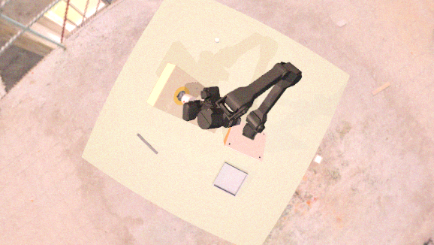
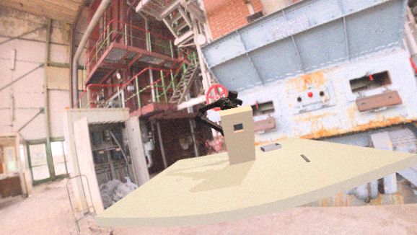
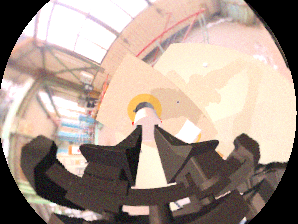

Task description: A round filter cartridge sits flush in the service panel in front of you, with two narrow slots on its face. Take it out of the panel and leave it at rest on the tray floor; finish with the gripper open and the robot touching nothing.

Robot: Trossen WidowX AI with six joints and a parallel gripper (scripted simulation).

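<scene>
My gripper tip is 33 cm past the tray, 29 cm to the right of it and 30 cm above it. The rest, counted from my gripper tip: round filter cartridge 1 cm ahead, 1 cm below.
</scene>
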